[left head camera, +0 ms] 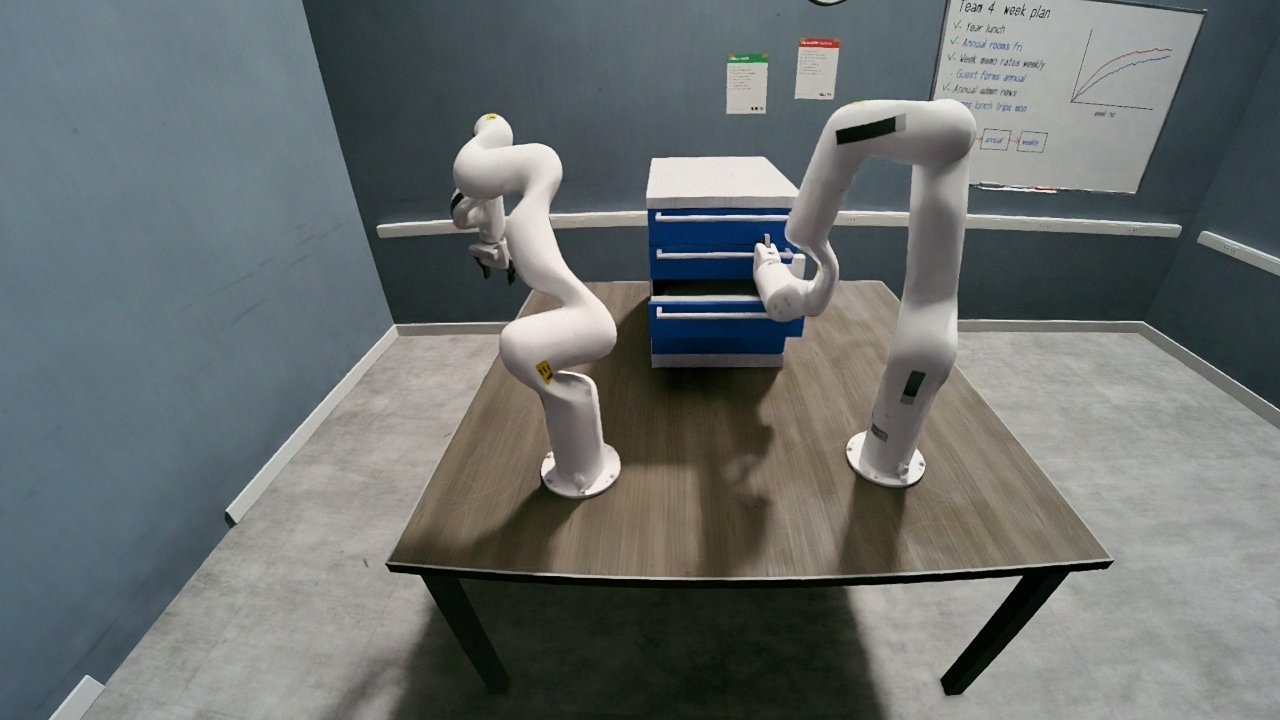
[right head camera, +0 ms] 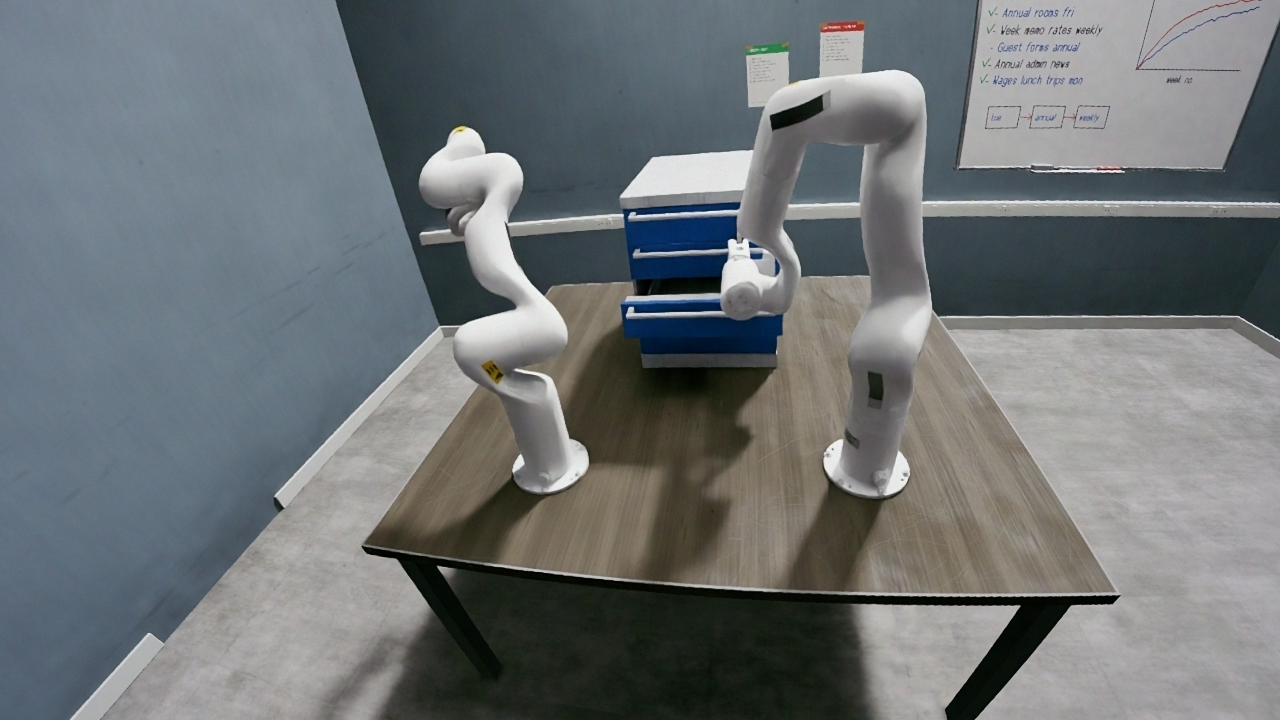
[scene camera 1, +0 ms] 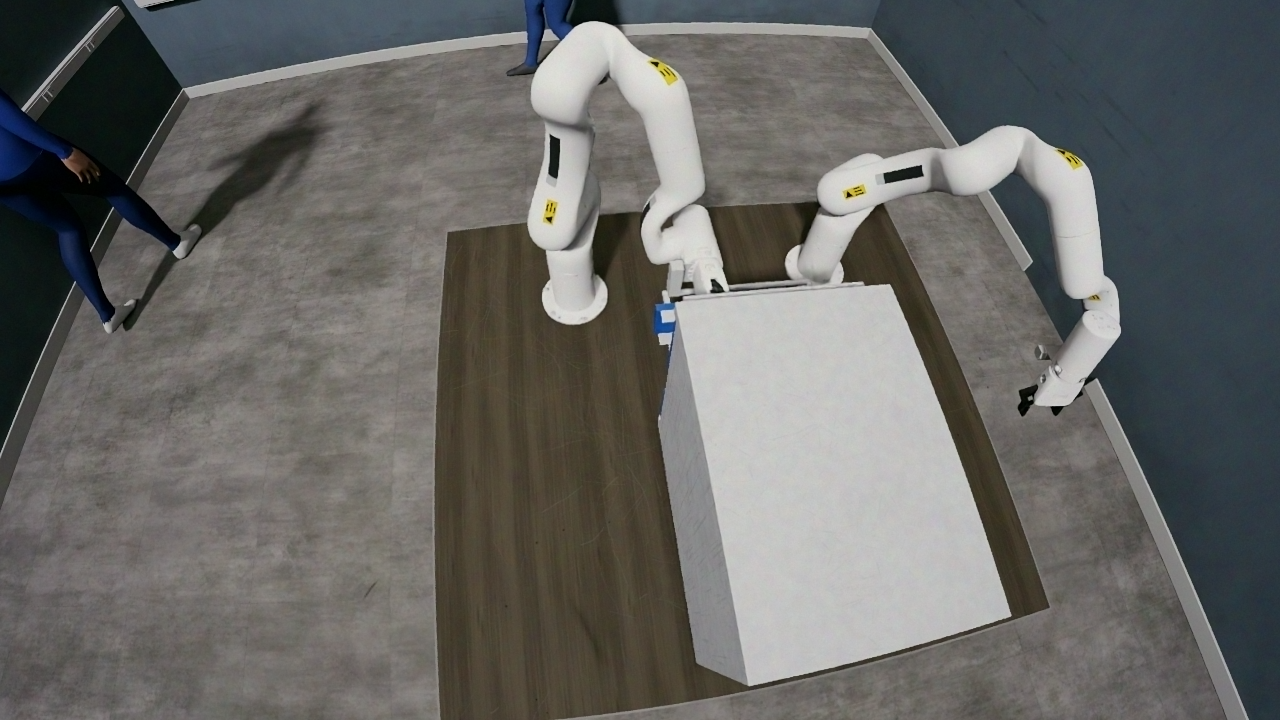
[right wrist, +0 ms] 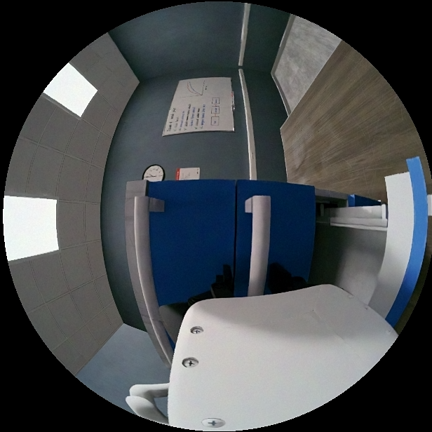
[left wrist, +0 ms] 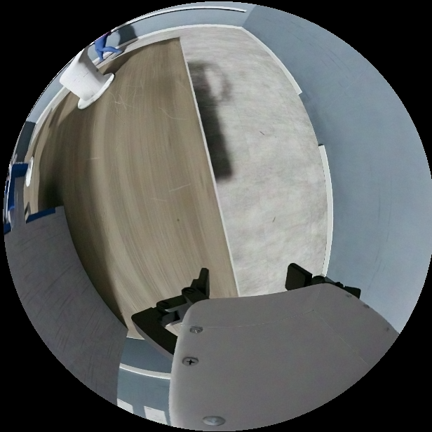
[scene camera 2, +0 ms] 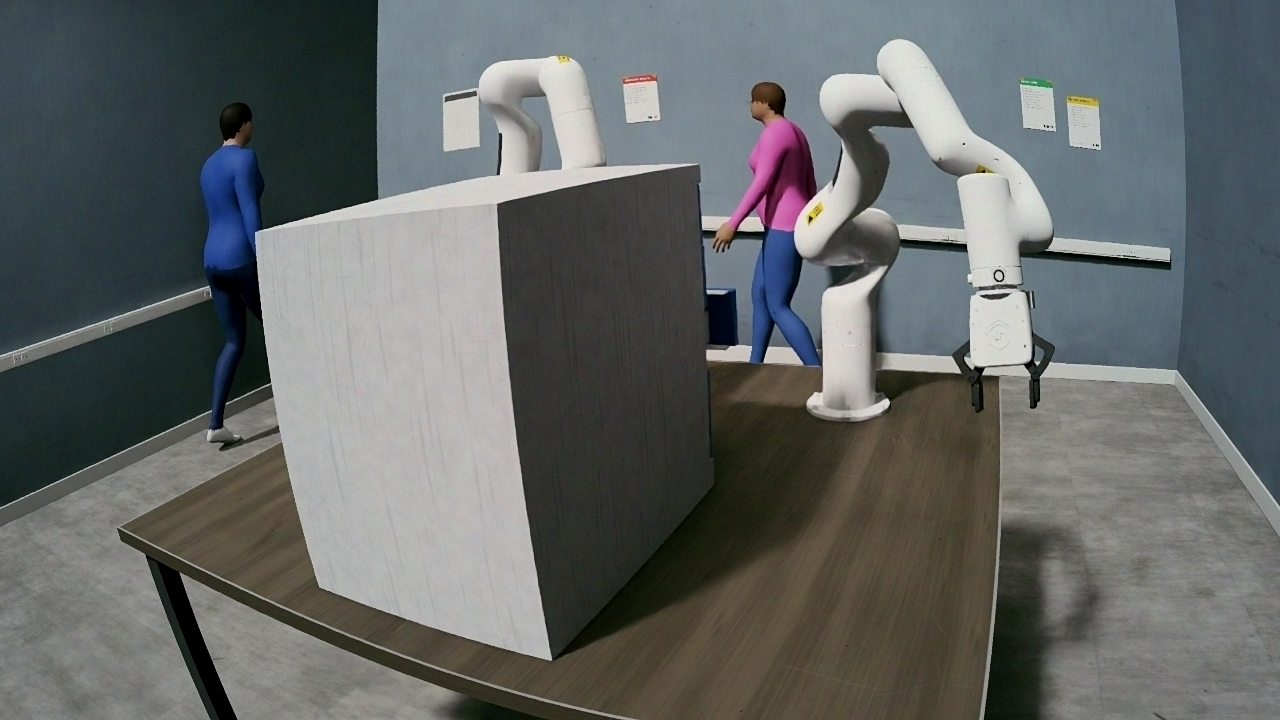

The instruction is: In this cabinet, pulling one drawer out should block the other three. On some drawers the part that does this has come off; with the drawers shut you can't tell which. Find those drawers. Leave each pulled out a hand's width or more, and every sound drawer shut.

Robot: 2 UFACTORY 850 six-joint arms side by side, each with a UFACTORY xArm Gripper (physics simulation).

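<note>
The white cabinet (left head camera: 716, 179) (right head camera: 689, 170) (scene camera 1: 832, 465) (scene camera 2: 393, 385) has four blue drawers. The top drawer (left head camera: 716, 232) (right wrist: 192, 225) and second drawer (left head camera: 698, 268) (right wrist: 295, 220) look shut. The third drawer (left head camera: 698, 334) (right head camera: 657, 328) (scene camera 2: 721, 316) is pulled well out, its inside showing. The bottom drawer (left head camera: 716, 346) (right head camera: 702, 345) looks shut. My right gripper (left head camera: 767, 240) (right wrist: 249, 276) is open at the second drawer's handle (right wrist: 260, 225), with the bar between its dark fingers. My left gripper (left head camera: 497, 271) (scene camera 1: 1041, 408) (scene camera 2: 1006, 404) (left wrist: 249, 279) is open and empty, away beside the cabinet.
The cabinet stands on the wooden table (left head camera: 680, 519) (scene camera 1: 537, 537) in front of both arm bases. The pulled-out third drawer juts below my right gripper. Two people (scene camera 2: 234, 205) (scene camera 2: 783, 179) are on the floor beyond the table. A whiteboard (left head camera: 1074, 89) hangs on the wall.
</note>
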